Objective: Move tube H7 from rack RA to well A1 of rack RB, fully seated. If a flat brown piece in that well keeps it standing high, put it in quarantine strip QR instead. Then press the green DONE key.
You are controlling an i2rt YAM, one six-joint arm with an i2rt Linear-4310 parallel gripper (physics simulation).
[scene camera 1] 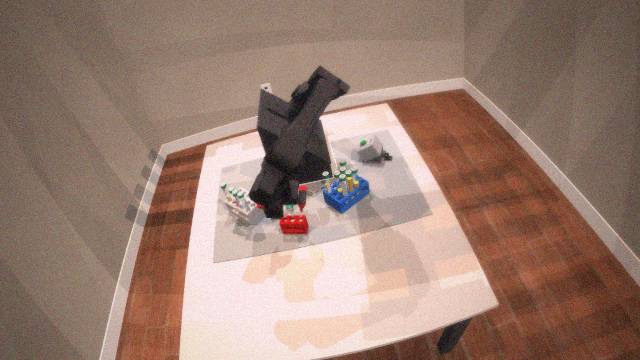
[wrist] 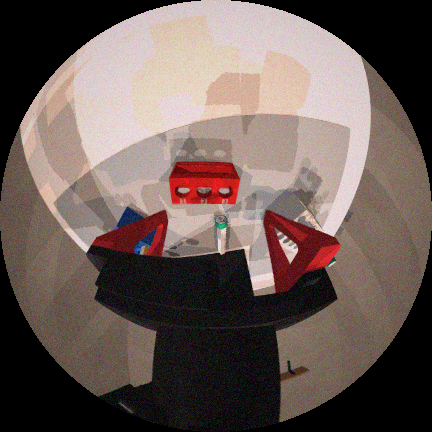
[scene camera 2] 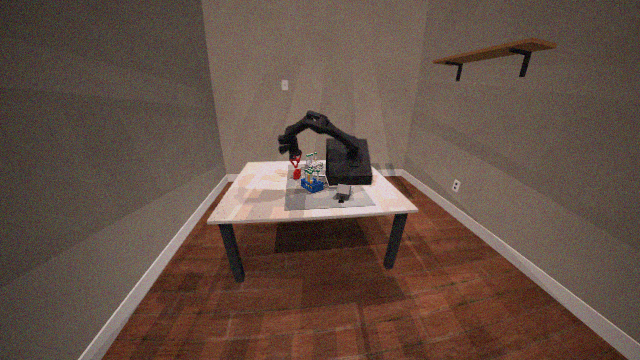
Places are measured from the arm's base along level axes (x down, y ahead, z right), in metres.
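Pixels of known places: gripper, fingertip midpoint: (scene camera 1: 286, 211) (wrist: 215, 215) (scene camera 2: 297, 165); arm's base, origin of the base link: (scene camera 1: 288, 116) (scene camera 2: 352, 153).
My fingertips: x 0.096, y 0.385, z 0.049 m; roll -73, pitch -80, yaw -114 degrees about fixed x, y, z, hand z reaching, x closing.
Note:
For each thing: its top centre in the pictures, then the offset to it from my fingertips. Level surfaces: height alone.
- green-capped tube, middle of its top: (wrist: 221, 244) (scene camera 1: 290, 194) dx +0.067, dy -0.144, dz -0.006 m
- red three-hole strip, middle of its top: (wrist: 203, 191) (scene camera 1: 292, 219) (scene camera 2: 297, 170) dx +0.038, dy +0.003, dz -0.010 m
- blue rack, middle of its top: (wrist: 126, 251) (scene camera 1: 345, 186) (scene camera 2: 312, 180) dx +0.038, dy -0.093, dz -0.193 m
- white rack, middle of its top: (wrist: 301, 236) (scene camera 1: 243, 200) (scene camera 2: 314, 163) dx +0.038, dy -0.131, dz +0.155 m
- grey box, middle of its top: (scene camera 1: 369, 139) (scene camera 2: 344, 183) dx +0.005, dy -0.275, dz -0.319 m
- green key, middle of its top: (scene camera 1: 363, 140) dx +0.014, dy -0.284, dz -0.299 m
- grey mat, its level: dx +0.088 m
- white table, its level: dx +0.092 m
My gripper (scene camera 1: 281, 210) (scene camera 2: 295, 167) (wrist: 215, 215) is open and empty above the mat. A green-capped tube (scene camera 1: 289, 207) (wrist: 221, 237) lies on the mat below and between its fingers, cap toward the red strip; its label is unreadable. The red three-hole strip (scene camera 1: 294, 228) (scene camera 2: 297, 174) (wrist: 204, 182), numbered 1 to 3, stands beyond the fingertips with no tube in it. A blue rack (scene camera 1: 342, 202) (scene camera 2: 312, 186) (wrist: 128, 218) and a white rack (scene camera 1: 248, 214) (wrist: 311, 219) hold tubes; which is RA or RB is unclear. A grey box (scene camera 1: 371, 150) (scene camera 2: 343, 190) bears the green key (scene camera 1: 363, 143).
The grey mat (scene camera 1: 400, 200) (scene camera 2: 300, 202) lies on the white table (scene camera 1: 225, 300) (scene camera 2: 250, 205). The blue rack's tubes, capped green and yellow, stand upright beside the arm in scene camera 1. The white rack is on the other side. The arm's black base (scene camera 2: 345, 172) stands behind the mat.

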